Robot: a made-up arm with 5 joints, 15 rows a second.
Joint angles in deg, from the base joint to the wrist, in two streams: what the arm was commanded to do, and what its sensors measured. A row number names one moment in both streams.
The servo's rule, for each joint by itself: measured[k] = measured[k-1] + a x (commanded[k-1-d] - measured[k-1]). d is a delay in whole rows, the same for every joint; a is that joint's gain. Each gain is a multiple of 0.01, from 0.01 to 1. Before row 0 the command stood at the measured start. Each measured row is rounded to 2 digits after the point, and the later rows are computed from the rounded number. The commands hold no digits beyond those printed.
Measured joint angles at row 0:
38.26 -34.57 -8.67 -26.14 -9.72
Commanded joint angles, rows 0 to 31:
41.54 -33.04 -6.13 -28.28 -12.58
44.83 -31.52 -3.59 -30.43 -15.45
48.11 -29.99 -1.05 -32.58 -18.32
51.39 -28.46 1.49 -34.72 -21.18
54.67 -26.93 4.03 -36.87 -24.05
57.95 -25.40 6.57 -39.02 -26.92
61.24 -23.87 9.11 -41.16 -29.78
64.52 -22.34 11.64 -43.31 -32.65
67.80 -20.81 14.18 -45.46 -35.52
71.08 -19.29 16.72 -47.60 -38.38
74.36 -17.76 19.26 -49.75 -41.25
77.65 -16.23 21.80 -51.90 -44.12
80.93 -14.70 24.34 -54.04 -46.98
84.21 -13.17 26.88 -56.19 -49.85
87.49 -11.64 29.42 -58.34 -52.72
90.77 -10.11 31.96 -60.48 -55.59
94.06 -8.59 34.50 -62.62 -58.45
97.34 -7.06 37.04 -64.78 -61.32
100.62 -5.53 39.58 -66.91 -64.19
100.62 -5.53 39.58 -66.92 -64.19
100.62 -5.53 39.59 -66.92 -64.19
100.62 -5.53 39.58 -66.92 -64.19
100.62 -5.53 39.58 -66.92 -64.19
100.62 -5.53 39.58 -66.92 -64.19
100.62 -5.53 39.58 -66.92 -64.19
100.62 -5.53 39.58 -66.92 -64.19
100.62 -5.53 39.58 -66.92 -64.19
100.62 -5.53 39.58 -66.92 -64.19
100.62 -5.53 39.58 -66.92 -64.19
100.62 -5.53 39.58 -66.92 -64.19
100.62 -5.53 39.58 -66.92 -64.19
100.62 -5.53 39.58 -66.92 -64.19
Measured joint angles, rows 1 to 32:
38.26 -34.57 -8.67 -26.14 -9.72
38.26 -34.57 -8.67 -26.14 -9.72
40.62 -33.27 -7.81 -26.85 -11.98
43.65 -31.78 -6.38 -28.03 -14.72
46.86 -30.26 -4.57 -29.53 -17.56
50.12 -28.73 -2.51 -31.24 -20.42
53.40 -27.20 -0.29 -33.10 -23.29
56.68 -25.67 2.04 -35.05 -26.16
59.96 -24.14 4.44 -37.07 -29.02
63.24 -22.61 6.89 -39.13 -31.89
66.52 -21.08 9.37 -41.22 -34.76
69.80 -19.56 11.87 -43.33 -37.62
73.08 -18.03 14.38 -45.45 -40.49
76.37 -16.50 16.90 -47.58 -43.36
79.65 -14.97 19.43 -49.71 -46.22
82.93 -13.44 21.96 -51.85 -49.09
86.21 -11.91 24.50 -53.99 -51.96
89.49 -10.38 27.04 -56.13 -54.83
92.78 -8.86 29.58 -58.27 -57.69
96.06 -7.33 32.12 -60.42 -60.56
99.34 -5.80 34.66 -62.56 -63.43
100.26 -5.57 36.33 -64.00 -64.03
100.52 -5.54 37.44 -64.96 -64.16
100.59 -5.53 38.17 -65.61 -64.18
100.61 -5.53 38.65 -66.04 -64.19
100.62 -5.53 38.97 -66.33 -64.19
100.62 -5.53 39.18 -66.52 -64.19
100.62 -5.53 39.32 -66.65 -64.19
100.62 -5.53 39.41 -66.74 -64.19
100.62 -5.53 39.47 -66.80 -64.19
100.62 -5.53 39.51 -66.84 -64.19
100.62 -5.53 39.53 -66.87 -64.19
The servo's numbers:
d 2
a 0.72 0.85 0.34 0.33 0.79

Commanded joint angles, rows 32 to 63:
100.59 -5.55 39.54 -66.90 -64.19
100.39 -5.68 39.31 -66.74 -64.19
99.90 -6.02 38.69 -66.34 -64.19
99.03 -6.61 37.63 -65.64 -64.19
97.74 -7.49 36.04 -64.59 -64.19
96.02 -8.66 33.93 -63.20 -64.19
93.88 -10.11 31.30 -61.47 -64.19
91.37 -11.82 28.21 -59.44 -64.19
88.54 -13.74 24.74 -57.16 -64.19
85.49 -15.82 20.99 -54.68 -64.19
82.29 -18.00 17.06 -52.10 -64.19
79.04 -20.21 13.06 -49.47 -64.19
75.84 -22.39 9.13 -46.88 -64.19
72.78 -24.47 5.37 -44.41 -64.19
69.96 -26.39 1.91 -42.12 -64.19
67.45 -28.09 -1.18 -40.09 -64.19
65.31 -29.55 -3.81 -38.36 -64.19
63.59 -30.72 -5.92 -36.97 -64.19
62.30 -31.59 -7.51 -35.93 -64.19
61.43 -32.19 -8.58 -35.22 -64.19
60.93 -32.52 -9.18 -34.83 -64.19
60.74 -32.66 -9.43 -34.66 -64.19
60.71 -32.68 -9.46 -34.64 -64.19
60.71 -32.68 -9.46 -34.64 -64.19
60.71 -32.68 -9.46 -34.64 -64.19
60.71 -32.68 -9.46 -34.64 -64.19
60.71 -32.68 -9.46 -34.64 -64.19
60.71 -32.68 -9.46 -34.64 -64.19
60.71 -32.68 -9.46 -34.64 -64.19
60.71 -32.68 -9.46 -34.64 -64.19
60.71 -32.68 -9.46 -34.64 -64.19
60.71 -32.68 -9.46 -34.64 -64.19
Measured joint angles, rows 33 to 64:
100.62 -5.53 39.55 -66.89 -64.19
100.62 -5.53 39.56 -66.90 -64.19
100.60 -5.55 39.55 -66.90 -64.19
100.45 -5.66 39.47 -66.85 -64.19
100.05 -5.97 39.20 -66.68 -64.19
99.32 -6.51 38.67 -66.34 -64.19
98.18 -7.34 37.78 -65.76 -64.19
96.62 -8.46 36.47 -64.92 -64.19
94.65 -9.86 34.71 -63.78 -64.19
92.29 -11.53 32.50 -62.35 -64.19
89.59 -13.41 29.86 -60.64 -64.19
86.64 -15.46 26.84 -58.67 -64.19
83.51 -17.62 23.51 -56.50 -64.19
80.29 -19.82 19.96 -54.18 -64.19
77.09 -22.00 16.28 -51.77 -64.19
73.99 -24.10 12.57 -49.34 -64.19
71.09 -26.05 8.95 -46.96 -64.19
68.47 -27.78 5.51 -44.69 -64.19
66.19 -29.28 2.34 -42.60 -64.19
64.32 -30.50 -0.47 -40.74 -64.19
62.87 -31.43 -2.86 -39.15 -64.19
61.83 -32.08 -4.80 -37.85 -64.19
61.18 -32.45 -6.29 -36.85 -64.19
60.86 -32.63 -7.36 -36.13 -64.19
60.75 -32.67 -8.07 -35.64 -64.19
60.72 -32.68 -8.54 -35.31 -64.19
60.71 -32.68 -8.85 -35.09 -64.19
60.71 -32.68 -9.06 -34.94 -64.19
60.71 -32.68 -9.20 -34.84 -64.19
60.71 -32.68 -9.29 -34.77 -64.19
60.71 -32.68 -9.35 -34.73 -64.19
60.71 -32.68 -9.39 -34.70 -64.19

